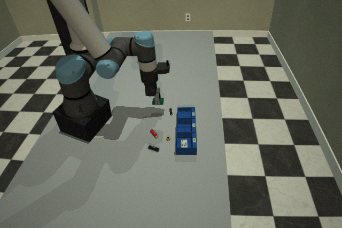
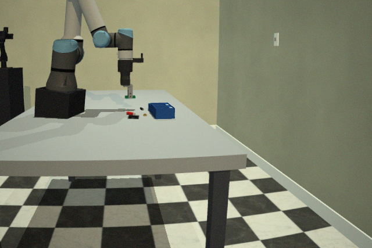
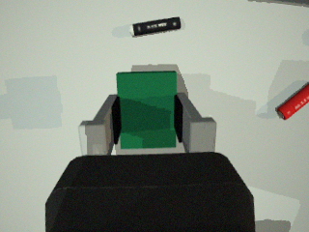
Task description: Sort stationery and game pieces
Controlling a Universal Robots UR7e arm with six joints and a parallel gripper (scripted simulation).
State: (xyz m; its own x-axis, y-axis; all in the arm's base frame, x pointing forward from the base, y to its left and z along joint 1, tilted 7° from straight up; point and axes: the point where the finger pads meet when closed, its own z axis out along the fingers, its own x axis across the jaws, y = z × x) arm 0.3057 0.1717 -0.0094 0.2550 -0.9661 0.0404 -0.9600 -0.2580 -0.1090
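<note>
Now: hand 16 cm short of the blue bin row, 10 cm to the left of it and 6 cm above it. Also, from my hand: black cylinder (7 cm below, 6 cm ahead, 1 cm to the left); green block (1 cm below); red cylinder (15 cm to the right, 7 cm below, 3 cm ahead).
</note>
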